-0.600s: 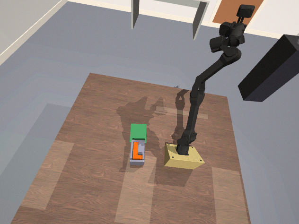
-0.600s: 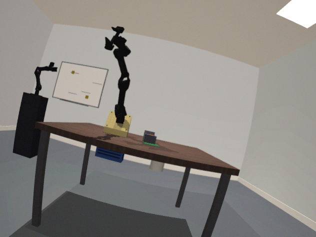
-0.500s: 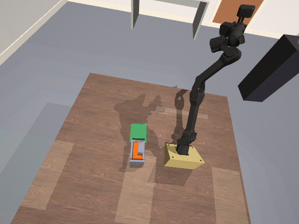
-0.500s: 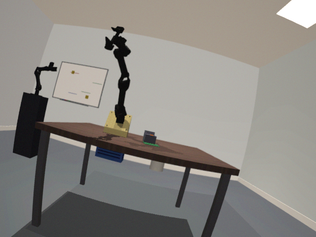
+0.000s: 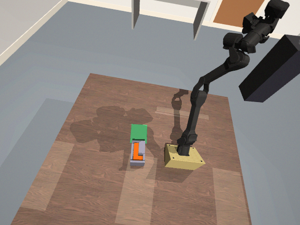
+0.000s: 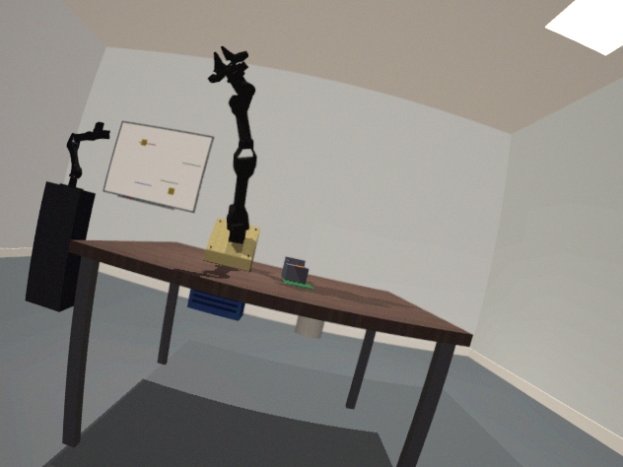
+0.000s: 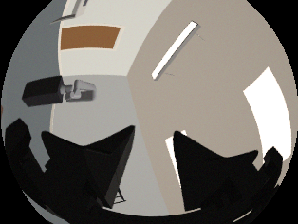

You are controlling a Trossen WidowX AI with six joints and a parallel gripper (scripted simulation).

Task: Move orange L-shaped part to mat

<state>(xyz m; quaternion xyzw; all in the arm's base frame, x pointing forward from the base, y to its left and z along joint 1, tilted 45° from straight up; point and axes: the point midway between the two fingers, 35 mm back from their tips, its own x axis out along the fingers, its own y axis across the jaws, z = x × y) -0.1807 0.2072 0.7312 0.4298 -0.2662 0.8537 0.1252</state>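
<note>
My gripper tip is now 520 mm short of the orange L-shaped part, 390 mm to the right of it and 750 mm above it. Also, from my gripper tip: green mat 520 mm ahead, 220 mm to the left, 810 mm below.
</note>
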